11 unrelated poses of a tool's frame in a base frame.
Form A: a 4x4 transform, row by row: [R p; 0 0 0 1], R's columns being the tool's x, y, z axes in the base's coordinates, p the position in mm. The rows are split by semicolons.
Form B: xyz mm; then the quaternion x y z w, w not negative. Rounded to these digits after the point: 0 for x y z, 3 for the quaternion. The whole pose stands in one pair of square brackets.
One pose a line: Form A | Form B
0.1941, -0.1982, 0.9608, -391; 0.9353, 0.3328, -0.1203, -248; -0.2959, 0.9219, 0.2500, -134; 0, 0, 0, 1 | [-391, -248, -134, 0.391, 0.471, 0.425, 0.666]
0.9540, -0.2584, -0.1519, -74; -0.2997, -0.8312, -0.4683, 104; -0.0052, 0.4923, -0.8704, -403; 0, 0, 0, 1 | [-74, 104, -403, 0.956, -0.146, -0.041, 0.251]
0.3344, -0.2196, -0.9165, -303; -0.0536, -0.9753, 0.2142, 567; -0.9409, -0.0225, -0.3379, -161; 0, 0, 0, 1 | [-303, 567, -161, -0.814, 0.084, 0.571, 0.073]
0.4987, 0.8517, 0.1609, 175; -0.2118, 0.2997, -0.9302, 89; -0.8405, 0.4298, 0.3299, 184; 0, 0, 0, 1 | [175, 89, 184, 0.466, 0.343, -0.365, 0.729]
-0.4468, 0.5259, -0.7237, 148; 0.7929, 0.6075, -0.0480, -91; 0.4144, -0.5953, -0.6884, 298; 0, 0, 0, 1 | [148, -91, 298, -0.398, -0.828, 0.194, 0.344]
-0.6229, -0.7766, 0.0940, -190; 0.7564, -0.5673, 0.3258, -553; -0.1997, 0.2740, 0.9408, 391; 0, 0, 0, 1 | [-190, -553, 391, -0.030, 0.169, 0.885, 0.433]
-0.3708, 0.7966, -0.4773, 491; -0.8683, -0.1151, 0.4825, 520; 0.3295, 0.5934, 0.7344, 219; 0, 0, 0, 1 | [491, 520, 219, 0.050, -0.361, -0.745, 0.559]
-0.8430, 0.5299, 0.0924, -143; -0.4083, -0.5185, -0.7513, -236; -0.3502, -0.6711, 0.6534, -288; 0, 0, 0, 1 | [-143, -236, -288, 0.074, 0.410, -0.868, 0.270]
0.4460, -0.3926, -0.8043, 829; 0.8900, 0.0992, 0.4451, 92; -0.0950, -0.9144, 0.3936, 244; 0, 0, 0, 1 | [829, 92, 244, -0.488, -0.255, 0.461, 0.696]
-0.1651, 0.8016, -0.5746, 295; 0.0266, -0.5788, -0.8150, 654; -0.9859, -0.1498, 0.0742, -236; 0, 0, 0, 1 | [295, 654, -236, 0.579, 0.358, -0.674, 0.287]
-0.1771, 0.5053, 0.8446, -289; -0.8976, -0.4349, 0.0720, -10; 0.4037, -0.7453, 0.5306, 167; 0, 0, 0, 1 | [-289, -10, 167, -0.426, 0.230, -0.732, 0.479]
